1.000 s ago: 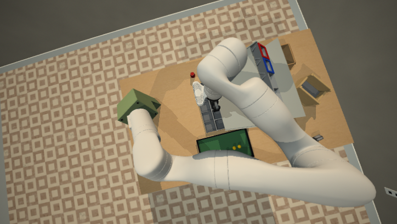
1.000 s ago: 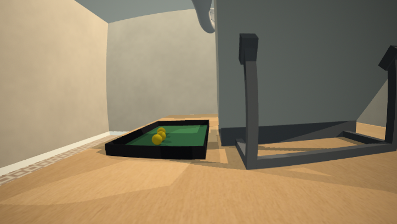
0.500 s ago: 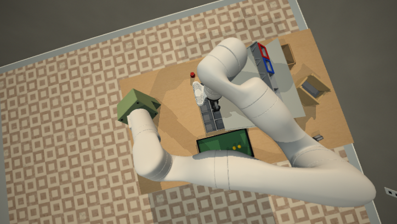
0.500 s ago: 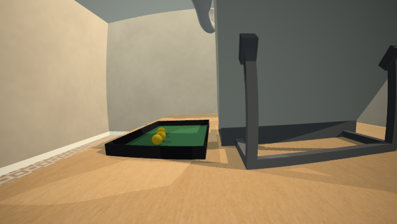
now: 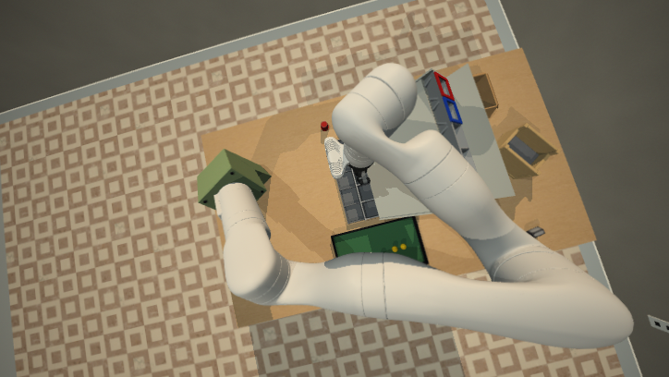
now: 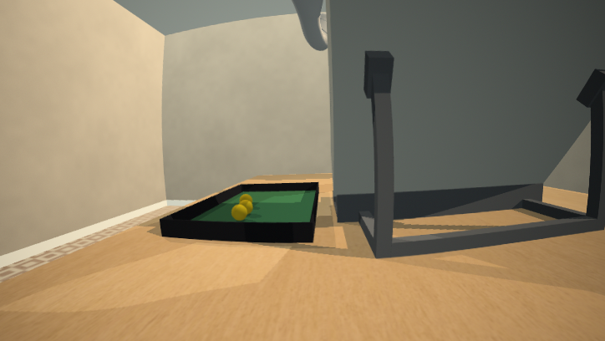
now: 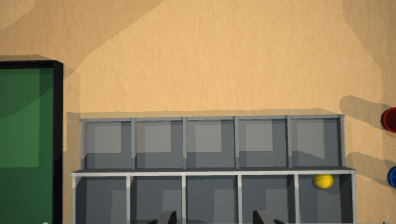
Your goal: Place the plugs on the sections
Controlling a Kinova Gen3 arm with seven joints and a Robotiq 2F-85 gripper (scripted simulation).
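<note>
Right now my hand is 330 mm to the left of the green marble tray, 290 mm above it and 50 mm past it. From my hand the other things lie so: grey cover: 150 mm ahead, 90 mm below, 40 mm to the right; dark object: 580 mm to the right, 540 mm ahead, 280 mm below.
</note>
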